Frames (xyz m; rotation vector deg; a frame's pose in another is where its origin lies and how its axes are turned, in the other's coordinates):
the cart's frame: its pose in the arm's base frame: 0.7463 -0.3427 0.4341 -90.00 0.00 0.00
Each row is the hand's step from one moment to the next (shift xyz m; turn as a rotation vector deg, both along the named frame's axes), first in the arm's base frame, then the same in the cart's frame.
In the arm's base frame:
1: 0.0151 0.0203 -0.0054 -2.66 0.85 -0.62
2: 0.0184 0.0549 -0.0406 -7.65 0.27 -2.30
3: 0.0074 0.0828 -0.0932 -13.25 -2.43 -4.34
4: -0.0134 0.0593 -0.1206 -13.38 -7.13 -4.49
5: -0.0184 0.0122 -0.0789 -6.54 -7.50 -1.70
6: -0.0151 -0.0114 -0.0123 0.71 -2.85 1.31
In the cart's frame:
1: 0.0151 0.0054 0.0203 -2.66 0.62 0.85
2: 0.0184 0.0406 0.0549 -7.65 2.30 0.27
3: 0.0074 0.0932 0.0828 -13.25 4.34 -2.43
4: -0.0134 0.1206 0.0593 -13.38 4.49 -7.13
5: -0.0184 0.0789 0.0122 -6.54 1.70 -7.50
6: -0.0151 0.0123 -0.0114 0.71 -1.31 -2.85

